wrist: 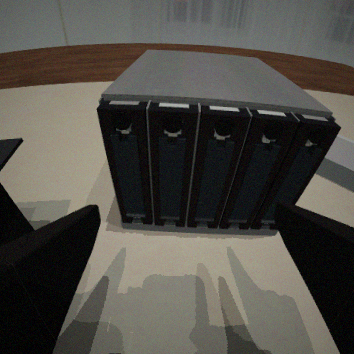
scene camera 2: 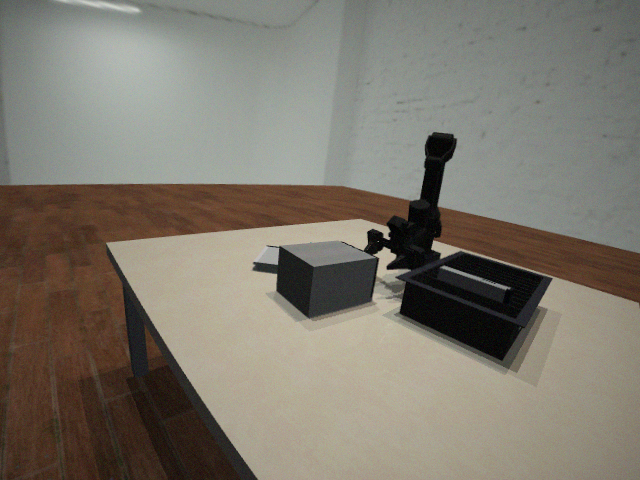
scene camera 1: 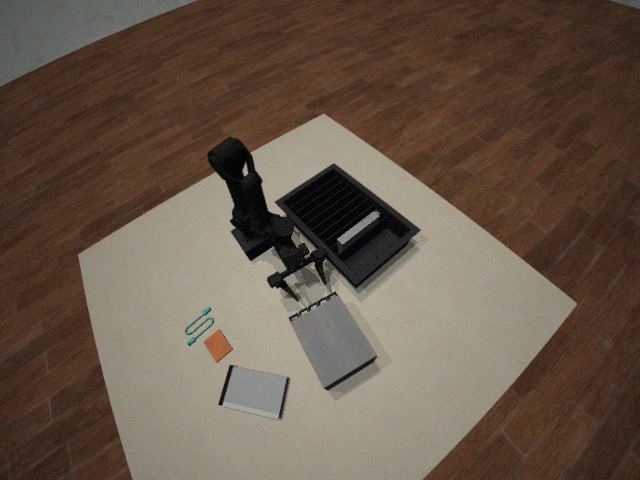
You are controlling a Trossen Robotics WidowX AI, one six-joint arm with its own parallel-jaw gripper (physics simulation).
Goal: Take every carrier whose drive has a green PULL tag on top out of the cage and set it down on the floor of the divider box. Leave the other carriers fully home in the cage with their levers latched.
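Places are measured from the arm's base along level axes (x ahead, y left, z up), in millimetres.
Where they show: gripper, fingertip midpoint: (wrist: 188,211) (scene camera 1: 312,293); arm's base, link origin: (scene camera 1: 251,230).
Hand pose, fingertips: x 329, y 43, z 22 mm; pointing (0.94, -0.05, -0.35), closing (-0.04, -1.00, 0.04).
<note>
Things, the pixels of their top centre, and the offset from my fingertips. "pt": a spot on its surface instead.
- grey cage, top centre: (wrist: 209,68) (scene camera 2: 329,251) (scene camera 1: 330,336) dx +136, dy -32, dz +36 mm
- leftmost carrier, top centre: (wrist: 144,71) dx +129, dy +27, dz +33 mm
- rightmost carrier, top centre: (wrist: 273,81) dx +118, dy -88, dz +33 mm
- black divider box, top centre: (scene camera 2: 483,277) (scene camera 1: 343,214) dx -161, dy +233, dz +9 mm
- long light-grey piece, surface spot: (scene camera 2: 475,284) (scene camera 1: 364,229) pt dx -70, dy +247, dz +16 mm
- flat grey case, top centre: (scene camera 1: 252,390) (scene camera 2: 277,254) dx +115, dy -282, dz -56 mm
- orange square, surface spot: (scene camera 1: 218,345) pt dx -60, dy -317, dz -78 mm
- teal cable, surface spot: (scene camera 1: 207,311) pt dx -180, dy -304, dz -77 mm
The grey cage (scene camera 1: 333,341) (scene camera 2: 325,279) (wrist: 215,77) stands on the table. In the wrist view several dark carriers stand upright side by side in its front, among them the leftmost carrier (wrist: 127,170) and the rightmost carrier (wrist: 297,170). Their fronts look about even; whether each lever is latched is unclear. Pale strips show on top at the front; the drive tops are hidden inside. My gripper (scene camera 1: 311,292) (scene camera 2: 377,259) (wrist: 188,211) is wide open and empty, in front of the cage. The black divider box (scene camera 1: 376,197) (scene camera 2: 454,325) has a long light-grey piece (scene camera 1: 357,230) (scene camera 2: 475,284) standing among its dividers.
A flat grey case (scene camera 1: 255,391) (scene camera 2: 266,256) (wrist: 345,150) lies beside the cage. An orange square (scene camera 1: 218,345) and a teal cable (scene camera 1: 207,311) lie on the table nearby. The box stands beside the arm, with its raised rim and thin slot dividers, and a wider open bay at one end.
</note>
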